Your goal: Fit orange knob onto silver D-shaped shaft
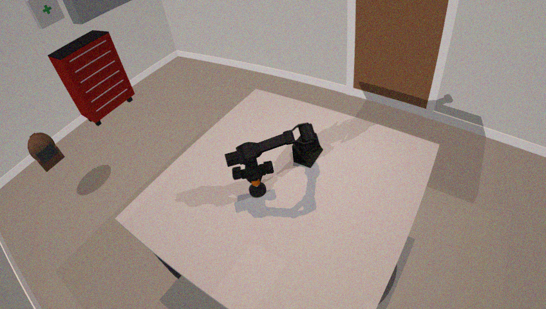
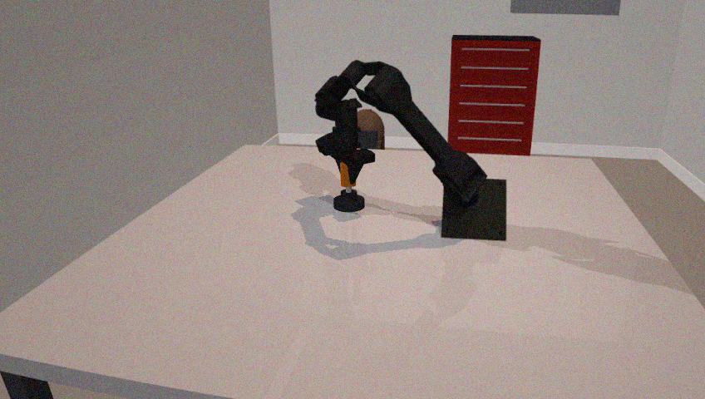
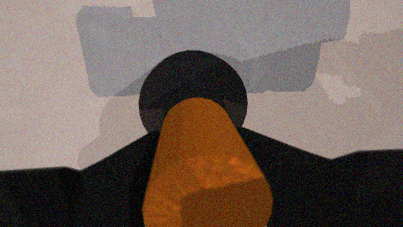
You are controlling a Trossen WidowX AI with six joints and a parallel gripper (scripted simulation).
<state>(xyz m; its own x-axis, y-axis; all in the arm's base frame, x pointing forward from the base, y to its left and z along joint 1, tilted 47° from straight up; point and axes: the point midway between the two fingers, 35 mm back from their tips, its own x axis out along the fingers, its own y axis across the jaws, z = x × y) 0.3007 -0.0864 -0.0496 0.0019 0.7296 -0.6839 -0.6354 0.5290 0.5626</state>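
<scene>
The orange knob lies 30 mm above my gripper tip. From my gripper tip the other things lie so: round black pedestal (40 mm below).
</scene>
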